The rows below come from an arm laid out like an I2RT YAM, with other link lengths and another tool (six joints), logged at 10 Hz.
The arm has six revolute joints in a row. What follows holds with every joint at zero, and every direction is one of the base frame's.
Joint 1 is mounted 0.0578 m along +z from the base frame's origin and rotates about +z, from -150 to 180 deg.
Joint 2 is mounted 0.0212 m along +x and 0.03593 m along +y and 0.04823 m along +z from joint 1 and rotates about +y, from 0 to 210 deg.
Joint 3 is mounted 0.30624 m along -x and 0.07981 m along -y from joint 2 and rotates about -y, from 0 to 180 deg.
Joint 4 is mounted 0.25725 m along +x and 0.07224 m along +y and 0.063 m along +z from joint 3 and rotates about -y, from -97 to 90 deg.
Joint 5 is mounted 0.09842 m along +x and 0.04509 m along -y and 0.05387 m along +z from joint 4 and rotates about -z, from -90 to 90 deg.
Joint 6 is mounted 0.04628 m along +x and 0.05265 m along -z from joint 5 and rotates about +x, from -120 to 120 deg.
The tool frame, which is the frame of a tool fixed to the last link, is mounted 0.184 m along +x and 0.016 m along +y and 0.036 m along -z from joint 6; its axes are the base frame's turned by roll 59.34, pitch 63.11 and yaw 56.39 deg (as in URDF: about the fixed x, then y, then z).
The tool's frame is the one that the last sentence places.
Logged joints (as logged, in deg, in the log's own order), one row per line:
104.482, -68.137, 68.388, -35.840, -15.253, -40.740
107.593, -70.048, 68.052, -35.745, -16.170, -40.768
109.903, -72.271, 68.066, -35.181, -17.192, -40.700
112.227, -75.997, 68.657, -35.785, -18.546, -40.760
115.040, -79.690, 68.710, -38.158, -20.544, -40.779
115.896, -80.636, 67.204, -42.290, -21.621, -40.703
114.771, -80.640, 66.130, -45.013, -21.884, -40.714
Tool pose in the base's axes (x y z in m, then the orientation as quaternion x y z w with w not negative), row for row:
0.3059, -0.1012, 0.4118, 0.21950, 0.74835, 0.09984, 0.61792
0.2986, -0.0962, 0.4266, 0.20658, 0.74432, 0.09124, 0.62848
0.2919, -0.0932, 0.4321, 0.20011, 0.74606, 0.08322, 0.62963
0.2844, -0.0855, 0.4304, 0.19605, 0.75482, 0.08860, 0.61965
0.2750, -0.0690, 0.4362, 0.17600, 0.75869, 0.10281, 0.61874
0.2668, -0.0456, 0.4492, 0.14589, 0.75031, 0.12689, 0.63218
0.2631, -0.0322, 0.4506, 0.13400, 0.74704, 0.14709, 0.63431
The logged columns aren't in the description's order. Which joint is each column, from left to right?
Columns, left to right: joint 3, joint 4, joint 2, joint 5, joint 6, joint 1.
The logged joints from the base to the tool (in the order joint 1, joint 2, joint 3, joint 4, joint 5, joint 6), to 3 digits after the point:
-40.740, 68.388, 104.482, -68.137, -35.840, -15.253
-40.768, 68.052, 107.593, -70.048, -35.745, -16.170
-40.700, 68.066, 109.903, -72.271, -35.181, -17.192
-40.760, 68.657, 112.227, -75.997, -35.785, -18.546
-40.779, 68.710, 115.040, -79.690, -38.158, -20.544
-40.703, 67.204, 115.896, -80.636, -42.290, -21.621
-40.714, 66.130, 114.771, -80.640, -45.013, -21.884

